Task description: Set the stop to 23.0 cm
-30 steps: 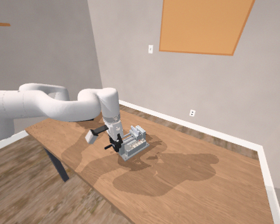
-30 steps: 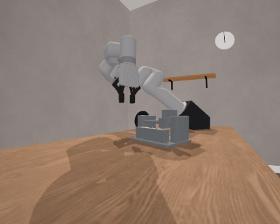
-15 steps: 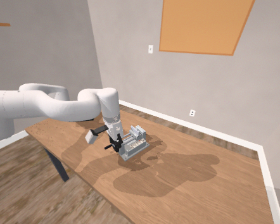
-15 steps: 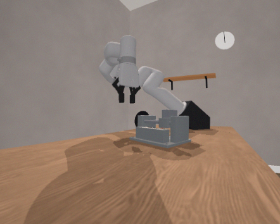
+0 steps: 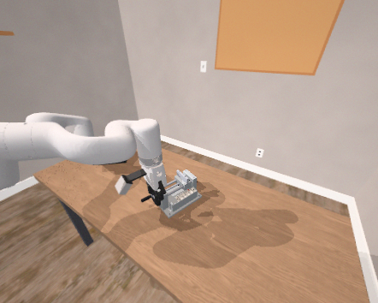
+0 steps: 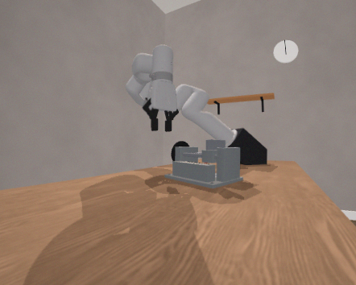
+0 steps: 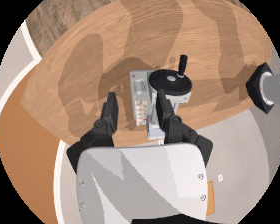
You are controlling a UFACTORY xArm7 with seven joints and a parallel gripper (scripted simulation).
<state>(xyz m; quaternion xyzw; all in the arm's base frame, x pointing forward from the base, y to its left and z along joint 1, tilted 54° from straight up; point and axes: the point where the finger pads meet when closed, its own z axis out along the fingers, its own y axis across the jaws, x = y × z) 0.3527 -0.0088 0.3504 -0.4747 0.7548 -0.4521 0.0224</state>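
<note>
The handwheel is 70 mm behind my hand, 60 mm to the left of it and 110 mm below it. Also, from my hand: sliding stop block 60 mm ahead, 180 mm to the left, 80 mm below.
</note>
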